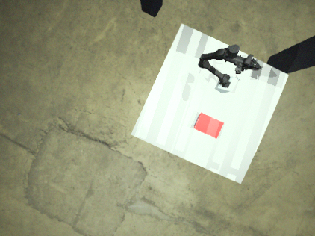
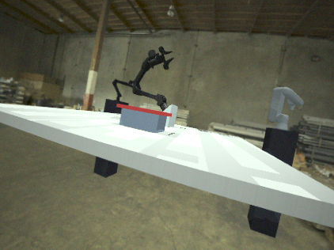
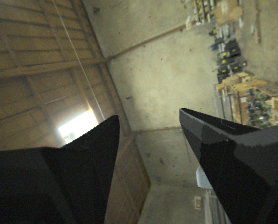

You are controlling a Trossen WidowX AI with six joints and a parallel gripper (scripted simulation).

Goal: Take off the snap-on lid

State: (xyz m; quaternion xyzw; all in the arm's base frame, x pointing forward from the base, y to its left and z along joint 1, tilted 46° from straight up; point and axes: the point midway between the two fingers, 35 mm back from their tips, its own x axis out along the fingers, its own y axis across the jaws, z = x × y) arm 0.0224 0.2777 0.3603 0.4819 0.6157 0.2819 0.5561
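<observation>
The red lid lies 49 cm below my gripper tip, 42 cm ahead of it and 8 cm to the left of it. From my gripper tip the other things lie so: storage box (53 cm below, 42 cm ahead, 8 cm to the left).
</observation>
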